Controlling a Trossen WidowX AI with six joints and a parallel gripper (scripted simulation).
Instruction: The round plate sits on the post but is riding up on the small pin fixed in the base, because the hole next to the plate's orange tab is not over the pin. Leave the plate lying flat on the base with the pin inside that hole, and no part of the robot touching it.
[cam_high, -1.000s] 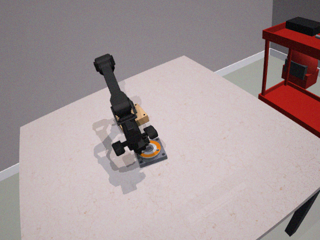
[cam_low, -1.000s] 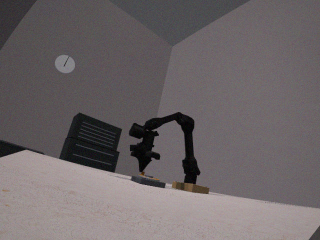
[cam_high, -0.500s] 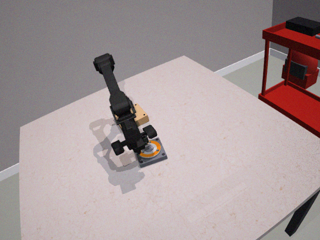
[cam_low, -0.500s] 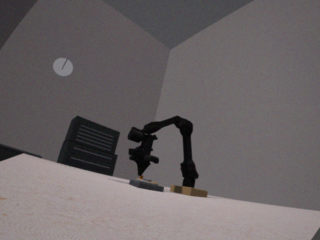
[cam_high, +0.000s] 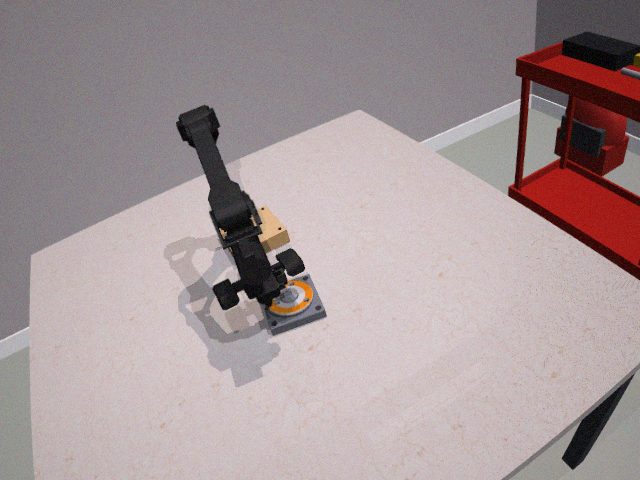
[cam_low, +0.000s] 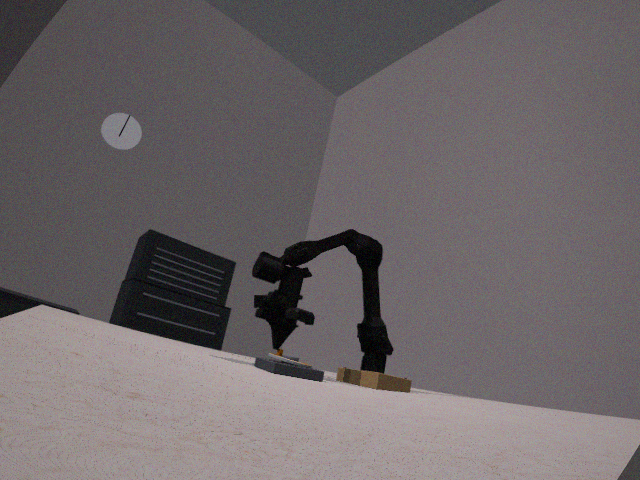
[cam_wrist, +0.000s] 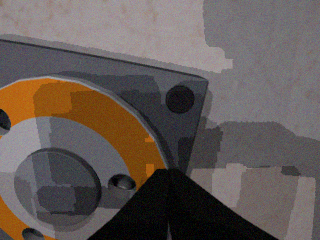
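Right now the round orange plate is 30 mm to the left of my gripper tip, 20 mm behind it and 10 mm below it. The rest, counted from my gripper tip: dark grey square base: 50 mm to the left, 30 mm below, 20 mm behind.
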